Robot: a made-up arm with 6 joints. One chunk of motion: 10 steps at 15 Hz.
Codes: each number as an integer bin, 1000 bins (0 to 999) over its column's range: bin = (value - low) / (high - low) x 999, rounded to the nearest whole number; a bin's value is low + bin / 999 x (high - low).
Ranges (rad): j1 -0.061..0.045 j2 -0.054..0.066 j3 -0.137..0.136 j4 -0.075..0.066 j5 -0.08..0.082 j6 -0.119..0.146
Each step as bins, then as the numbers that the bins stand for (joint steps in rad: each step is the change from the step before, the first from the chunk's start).
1 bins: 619 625 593 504 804 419
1 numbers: 0.00468 0.02108 0.02505 -0.00386 0.05038 -0.00785
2 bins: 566 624 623 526 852 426
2 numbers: -0.00094 0.02095 0.03325 -0.00076 0.05816 -0.00600
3 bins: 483 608 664 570 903 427
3 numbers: -0.00975 0.01903 0.04445 0.00545 0.06643 -0.00573
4 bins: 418 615 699 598 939 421
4 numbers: -0.01665 0.01987 0.05402 0.00940 0.07227 -0.00732
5 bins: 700 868 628 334 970 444
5 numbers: 0.01327 0.05026 0.03462 -0.02786 0.07730 -0.00122
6 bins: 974 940 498 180 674 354
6 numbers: 0.04235 0.05891 -0.00091 -0.04959 0.02930 -0.02510
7 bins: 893 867 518 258 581 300
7 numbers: 0.03375 0.05014 0.00456 -0.03859 0.01422 -0.03942
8 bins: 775 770 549 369 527 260
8 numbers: 0.02123 0.03849 0.01303 -0.02292 0.00546 -0.05003
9 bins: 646 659 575 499 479 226
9 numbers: 0.00754 0.02516 0.02013 -0.00457 -0.00232 -0.05905
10 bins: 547 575 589 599 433 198
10 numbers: -0.00296 0.01507 0.02396 0.00954 -0.00978 -0.06648
